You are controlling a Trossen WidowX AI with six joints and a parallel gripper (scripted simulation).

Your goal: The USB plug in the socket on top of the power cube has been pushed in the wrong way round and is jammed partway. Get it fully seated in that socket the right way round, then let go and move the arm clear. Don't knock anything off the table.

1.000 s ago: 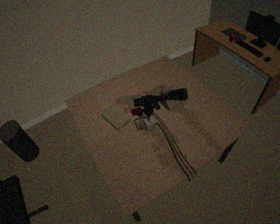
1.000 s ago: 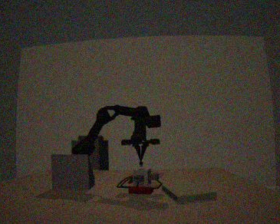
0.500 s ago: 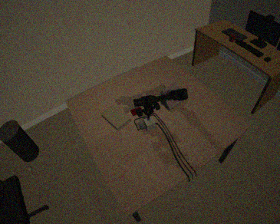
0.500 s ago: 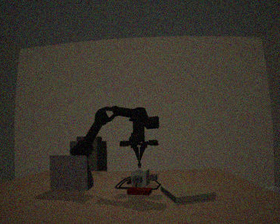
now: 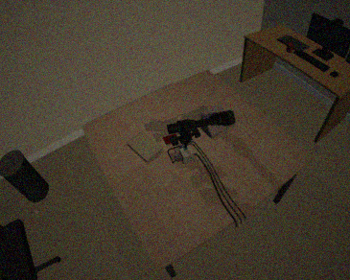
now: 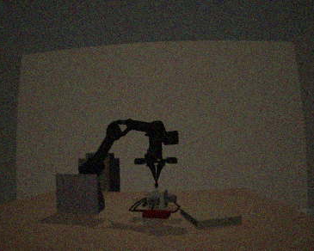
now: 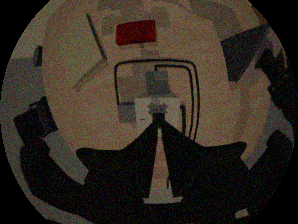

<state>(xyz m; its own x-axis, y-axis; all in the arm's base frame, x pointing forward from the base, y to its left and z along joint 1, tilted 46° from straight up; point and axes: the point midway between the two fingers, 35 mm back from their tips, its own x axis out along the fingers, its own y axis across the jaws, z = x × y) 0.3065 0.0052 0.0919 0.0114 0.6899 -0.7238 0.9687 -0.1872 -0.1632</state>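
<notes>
Now: the dark USB plug 20 mm below my gripper tip. Also, from my gripper tip: red block (180 mm to the right, 120 mm below); flat pale slab (250 mm to the right, 180 mm ahead, 110 mm below).
</notes>
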